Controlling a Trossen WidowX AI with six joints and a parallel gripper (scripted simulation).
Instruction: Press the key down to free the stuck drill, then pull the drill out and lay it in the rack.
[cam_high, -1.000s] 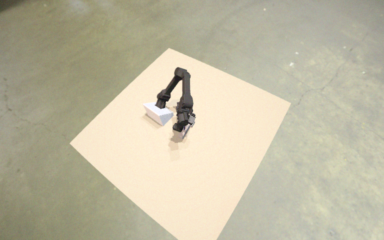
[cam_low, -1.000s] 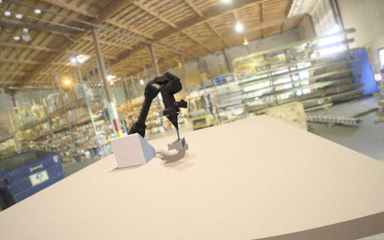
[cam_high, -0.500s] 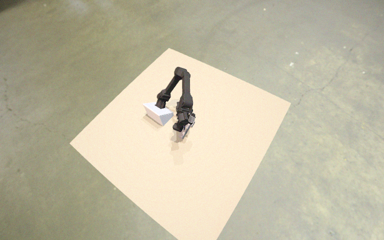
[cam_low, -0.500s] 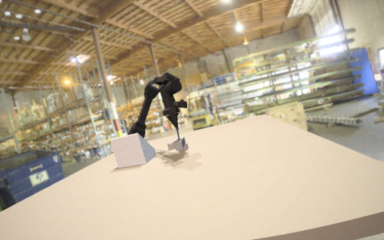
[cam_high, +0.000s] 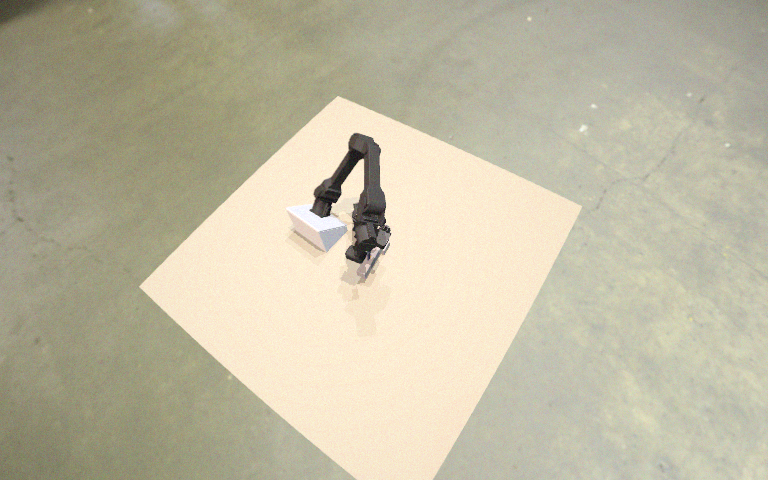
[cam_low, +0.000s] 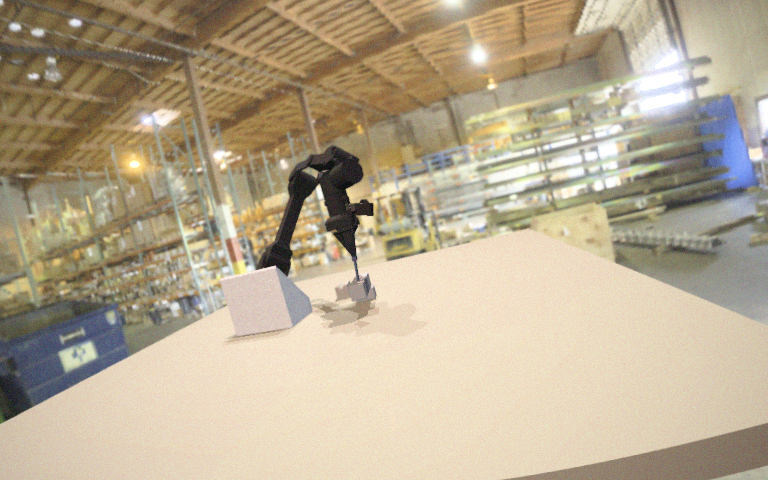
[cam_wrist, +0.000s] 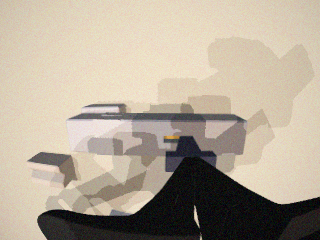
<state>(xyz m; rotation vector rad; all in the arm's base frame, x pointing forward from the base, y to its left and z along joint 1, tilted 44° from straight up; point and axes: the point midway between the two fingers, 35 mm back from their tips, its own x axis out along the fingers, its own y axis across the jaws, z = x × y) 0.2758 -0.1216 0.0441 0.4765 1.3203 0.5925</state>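
The blue key lies 3 cm below my gripper tip. Round my gripper tip: drill (1 cm behind, 5 cm to the left, 8 cm below); rack (10 cm behind, 18 cm to the left, 11 cm below); housing block (1 cm behind, 3 cm to the left, 9 cm below).
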